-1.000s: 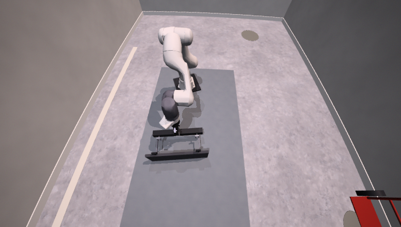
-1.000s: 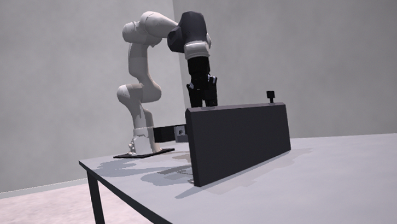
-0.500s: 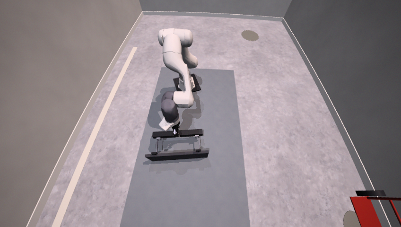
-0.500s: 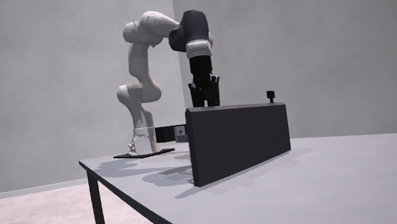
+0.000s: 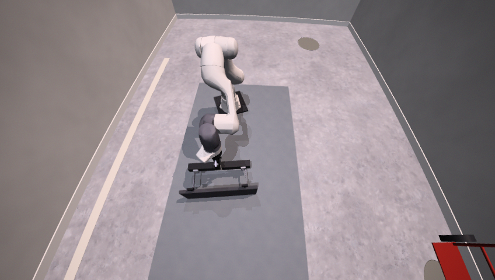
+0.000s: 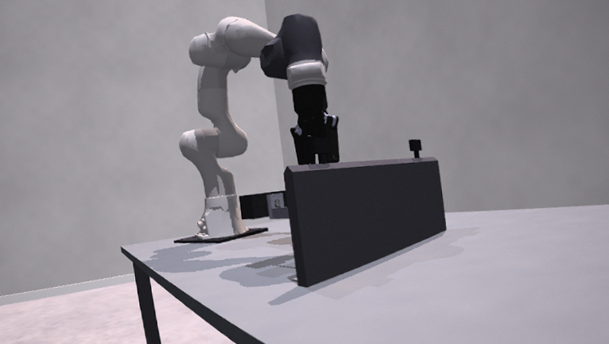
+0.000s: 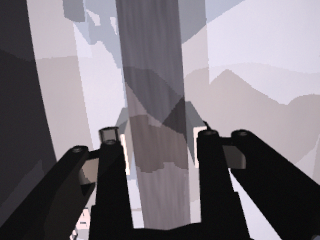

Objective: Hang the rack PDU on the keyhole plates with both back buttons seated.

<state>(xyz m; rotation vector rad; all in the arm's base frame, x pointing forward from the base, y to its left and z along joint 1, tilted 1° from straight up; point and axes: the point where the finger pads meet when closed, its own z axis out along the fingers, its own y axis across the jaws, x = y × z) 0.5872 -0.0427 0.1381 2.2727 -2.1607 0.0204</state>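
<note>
My gripper is now 3 cm above the rack PDU and 2 cm short of it. From my hand the other things lie so: mounting panel (16 cm ahead, 6 cm below, 1 cm to the left).
</note>
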